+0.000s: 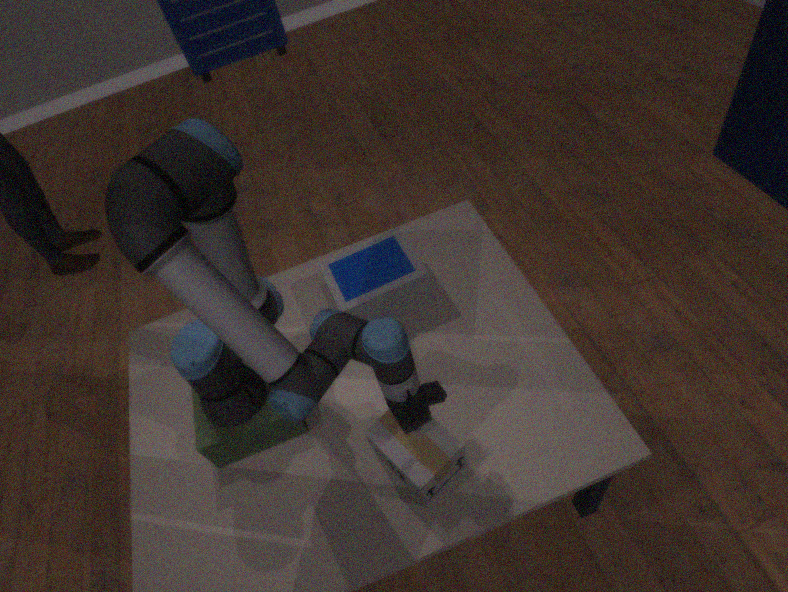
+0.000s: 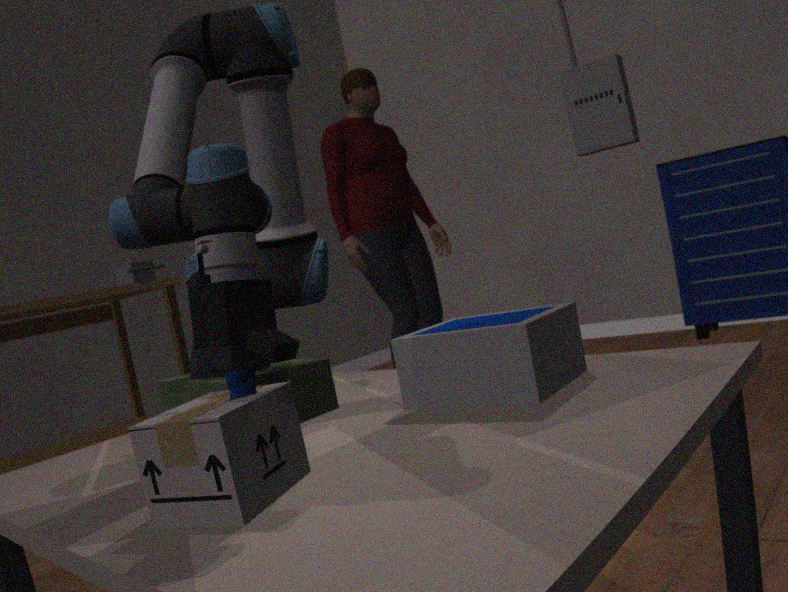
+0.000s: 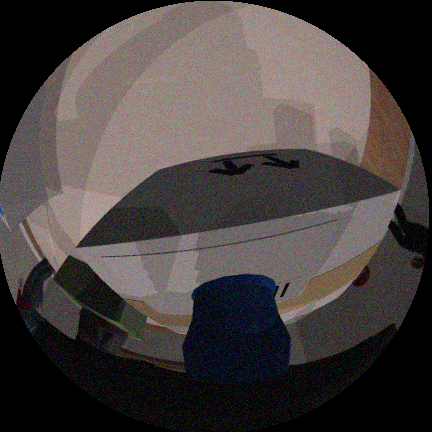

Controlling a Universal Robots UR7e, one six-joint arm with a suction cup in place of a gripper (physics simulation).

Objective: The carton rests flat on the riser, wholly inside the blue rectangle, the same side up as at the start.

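Seen in the pictures: hand, its tool point: (image 3: 228, 273); arm's base, origin of its link: (image 1: 235, 398) (image 3: 104, 321).
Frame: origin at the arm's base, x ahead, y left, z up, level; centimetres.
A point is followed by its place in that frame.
Note:
The carton (image 1: 416, 457) @(z 1.4, x 29.6, y -35.9 cm) (image 2: 219, 445) @(z -1.7, x 38.4, y -39.0 cm) (image 3: 241, 193) @(z -0.3, x 36.5, y -28.7 cm) is a grey-white box with tan tape on top and black up-arrows on its sides. It stands upright on the white table (image 1: 541, 408) @(z -10.8, x 60.6, y -36.6 cm) (image 2: 509, 477) @(z -10.8, x 63.4, y -23.9 cm) near the front edge. My suction cup (image 1: 414, 426) @(z 0.1, x 32.7, y -28.7 cm) (image 2: 240, 384) (image 3: 235, 289) is blue and presses straight down on the carton's top, over the tape. The grey riser (image 1: 422, 301) @(z -8.9, x 53.3, y 5.2 cm) (image 2: 470, 376) @(z -5.9, x 45.7, y 5.8 cm) stands farther back on the table, with the blue rectangle (image 1: 372, 267) @(z 1.2, x 45.3, y 15.7 cm) (image 2: 483, 320) @(z 1.2, x 44.6, y 16.6 cm) on its top face. Nothing lies on the rectangle.
The arm's green base (image 1: 241, 443) @(z -3.7, x -3.1, y -9.4 cm) (image 2: 311, 382) @(z -4.5, x 13.7, y 6.0 cm) sits left of the carton. A person in a red top (image 2: 368, 190) (image 1: 37, 222) stands beyond the table. A blue cabinet (image 1: 221, 28) (image 2: 732, 235) stands by the wall. Wooden floor surrounds the table.

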